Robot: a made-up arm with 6 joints.
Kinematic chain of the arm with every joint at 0, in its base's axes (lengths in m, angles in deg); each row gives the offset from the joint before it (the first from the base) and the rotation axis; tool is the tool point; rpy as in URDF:
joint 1: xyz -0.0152 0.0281 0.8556 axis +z
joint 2: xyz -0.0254 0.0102 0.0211 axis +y
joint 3: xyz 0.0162 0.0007 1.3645 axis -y
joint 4: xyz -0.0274 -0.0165 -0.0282 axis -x
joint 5: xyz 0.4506 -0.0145 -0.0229 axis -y
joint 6: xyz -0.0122 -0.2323 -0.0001 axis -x
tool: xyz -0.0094 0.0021 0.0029 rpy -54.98 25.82 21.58
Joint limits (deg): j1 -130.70..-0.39 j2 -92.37..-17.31 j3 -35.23..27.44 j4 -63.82..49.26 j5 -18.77..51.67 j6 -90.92..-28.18
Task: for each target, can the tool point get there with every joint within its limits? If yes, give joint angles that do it. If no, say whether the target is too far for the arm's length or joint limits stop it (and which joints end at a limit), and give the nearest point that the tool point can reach.
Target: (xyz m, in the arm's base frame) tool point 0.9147 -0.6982 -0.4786
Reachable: no: joint limits stop it (at a limit: joint 1, joint 2, joint 3, joint 4, joint 5, joint 6) | nearest point 0.5373 0.7949 1.0333 | short by 2.158 m
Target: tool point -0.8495 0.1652 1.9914
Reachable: yes | joints -19.72 -56.01 20.85 -48.57 9.97 -75.66
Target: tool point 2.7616 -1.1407 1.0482
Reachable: no: too far | nearest point 0.5381 0.7947 1.0515 | short by 2.948 m
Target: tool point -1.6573 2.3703 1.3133
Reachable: no: too far | nearest point -1.0066 1.4421 1.1387 | short by 1.147 m
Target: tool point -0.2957 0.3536 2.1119
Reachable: yes | joints -85.86 -32.28 -19.05 7.94 14.35 -83.76
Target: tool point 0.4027 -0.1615 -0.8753
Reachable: no: joint limits stop it (at a limit: joint 1, joint 2, joint 3, joint 4, joint 5, joint 6) | nearest point 0.5373 0.7949 1.0333 | short by 2.139 m
